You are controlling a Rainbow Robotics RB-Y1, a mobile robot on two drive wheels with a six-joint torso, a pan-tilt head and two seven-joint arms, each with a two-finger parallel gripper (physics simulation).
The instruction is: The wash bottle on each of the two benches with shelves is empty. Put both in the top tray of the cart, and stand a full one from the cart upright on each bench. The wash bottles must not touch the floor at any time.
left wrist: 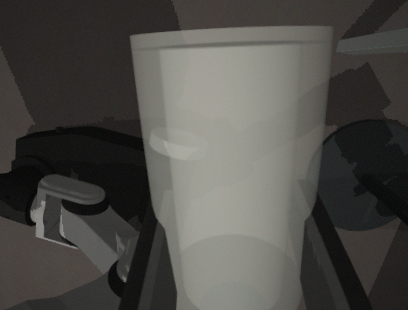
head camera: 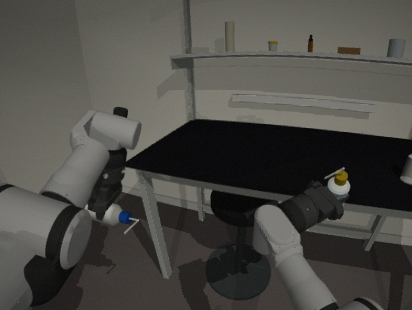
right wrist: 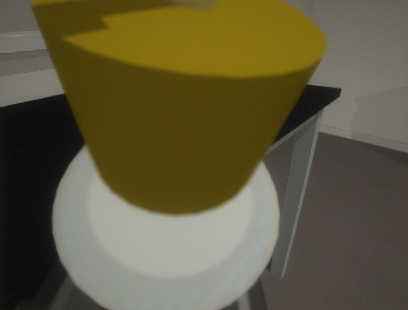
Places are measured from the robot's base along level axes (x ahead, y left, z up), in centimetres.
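Pixels of known places: left gripper, fingertip midpoint: (left wrist: 231, 201) (head camera: 104, 213); right gripper, fingertip midpoint: (head camera: 340, 190).
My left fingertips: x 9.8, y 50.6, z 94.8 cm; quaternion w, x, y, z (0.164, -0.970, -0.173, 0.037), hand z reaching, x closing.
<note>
For each thing: its top centre in the pictures, then the offset to it from my left fingertips. "spot": a spot on its surface instead. Level surfaces: height alone.
- white wash bottle with a blue cap, middle of its top: (head camera: 105, 205) dy -2.5, dx -0.2, dz +4.0 cm
- black bench, its level: dz -3.3 cm
- shelf, its level: dz +40.2 cm
- white object, surface spot: (head camera: 408, 171) spot: dy -88.5, dx +59.0, dz +1.5 cm
My left gripper (head camera: 101, 211) (left wrist: 231, 201) is shut on a white wash bottle with a blue cap (head camera: 111, 215) (left wrist: 230, 140). It holds the bottle tilted nearly on its side, above the floor and left of the bench. My right gripper (head camera: 336, 201) is shut on a wash bottle with a yellow cap (head camera: 340, 186) (right wrist: 180, 125), held roughly upright at the front edge of the black bench (head camera: 240, 150) (right wrist: 30, 145). In the right wrist view its cap and white shoulder hide much of the scene. The cart does not show. The liquid level in either bottle cannot be told.
A stool (head camera: 238, 270) stands under the bench's front. A bench leg (head camera: 156, 230) (right wrist: 299, 185) stands at its near corner. A shelf (head camera: 280, 56) above carries a tall cylinder, a jar, a brown bottle, a box and a grey container. A white object (head camera: 408, 171) shows partly at the right edge.
</note>
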